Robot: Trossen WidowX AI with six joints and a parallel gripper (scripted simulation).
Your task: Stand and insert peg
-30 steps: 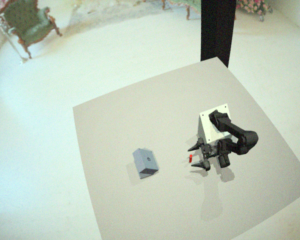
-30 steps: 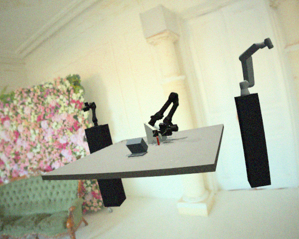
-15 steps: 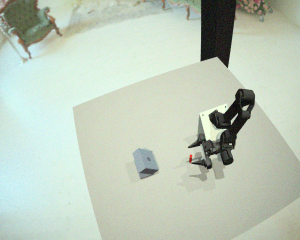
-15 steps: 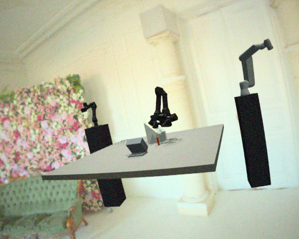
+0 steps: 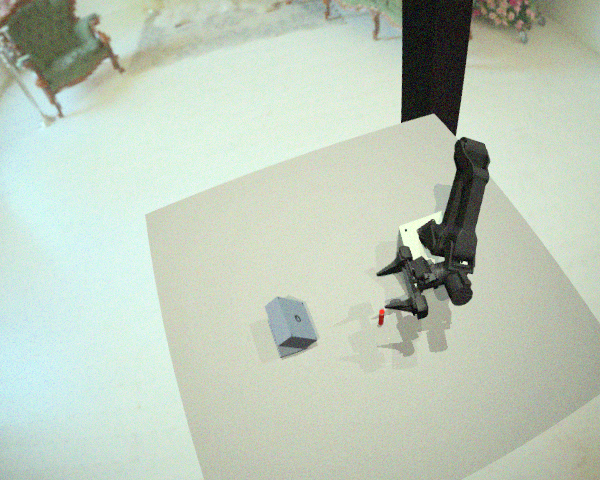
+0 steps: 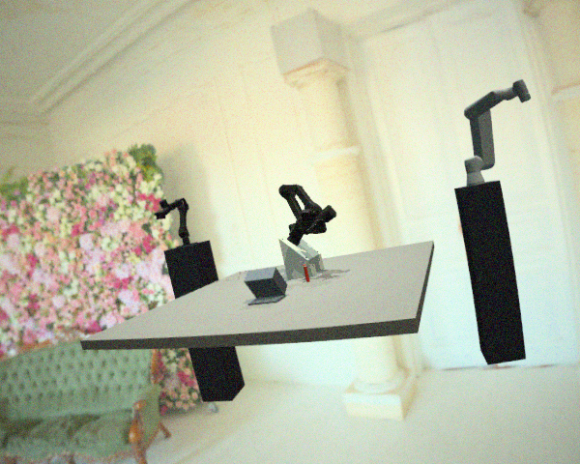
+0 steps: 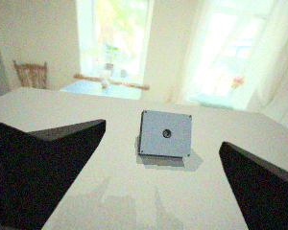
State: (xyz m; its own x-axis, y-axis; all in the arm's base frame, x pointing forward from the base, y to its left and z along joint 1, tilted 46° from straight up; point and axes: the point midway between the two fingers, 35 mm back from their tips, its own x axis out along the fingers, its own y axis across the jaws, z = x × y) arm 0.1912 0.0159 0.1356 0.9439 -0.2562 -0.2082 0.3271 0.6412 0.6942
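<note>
The red peg lies 17 cm below my gripper tip and 1 cm behind it. Also, from my gripper tip: grey sloped panel (22 cm ahead, 16 cm below, 11 cm to the right).
</note>
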